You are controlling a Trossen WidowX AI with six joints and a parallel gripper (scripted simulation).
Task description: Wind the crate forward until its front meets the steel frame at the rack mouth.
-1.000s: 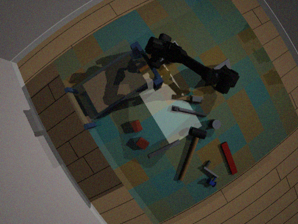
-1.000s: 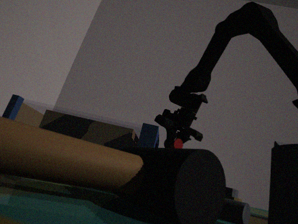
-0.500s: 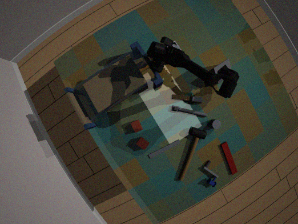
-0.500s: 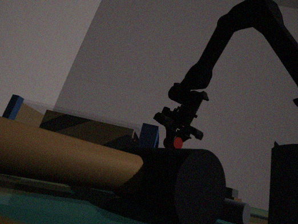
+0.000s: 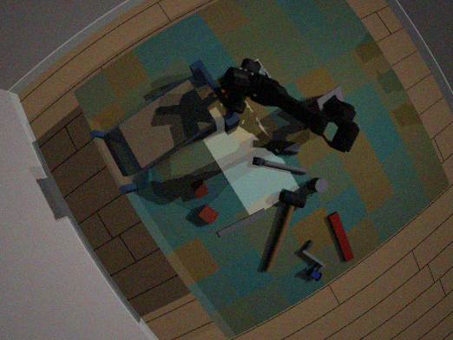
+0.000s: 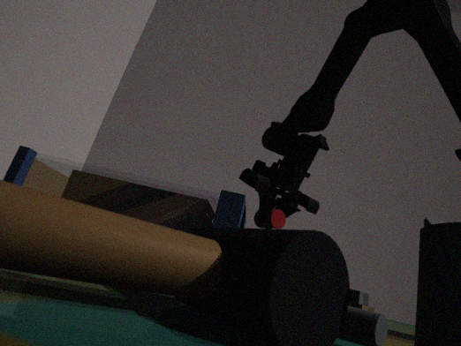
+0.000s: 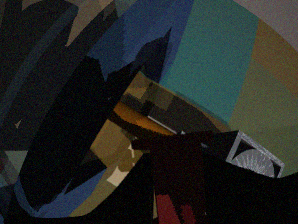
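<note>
My gripper tip is 40 mm past the red-knobbed crank, 10 mm to the right of it and 30 mm above it. Also, from my gripper tip: grey winch (120 mm behind, 10 mm to the right, 100 mm below); then red knob (10 mm behind, 10 mm to the left); then blue steel frame (50 mm ahead, 20 mm to the right, 30 mm below).
</note>
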